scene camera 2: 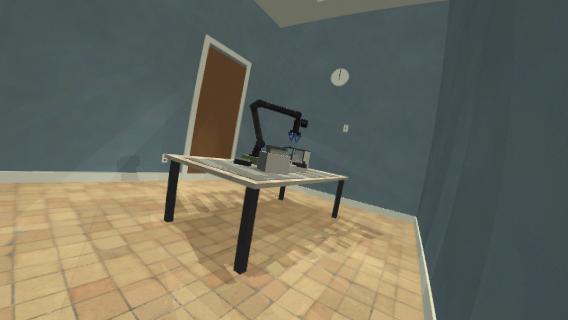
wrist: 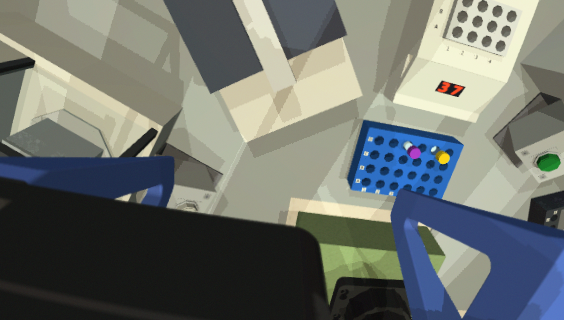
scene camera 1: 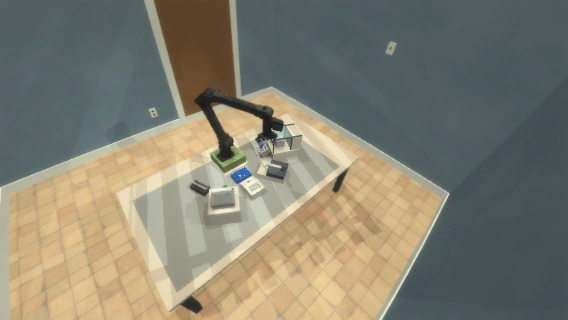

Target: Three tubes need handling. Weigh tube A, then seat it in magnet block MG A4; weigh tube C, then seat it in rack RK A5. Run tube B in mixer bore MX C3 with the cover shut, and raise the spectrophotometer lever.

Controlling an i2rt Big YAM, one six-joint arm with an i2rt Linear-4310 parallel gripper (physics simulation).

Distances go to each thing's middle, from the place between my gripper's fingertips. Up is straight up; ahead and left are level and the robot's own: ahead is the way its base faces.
Labels:
Right now the spectrophotometer (wrist: pixel 272 70) is 50 mm ahead of my hand, 30 mm to the left of it and 220 mm below it. Also, from my hand: glass-box balance (scene camera 1: pixel 288 143) 80 mm behind, 270 mm to the left, 160 mm below.

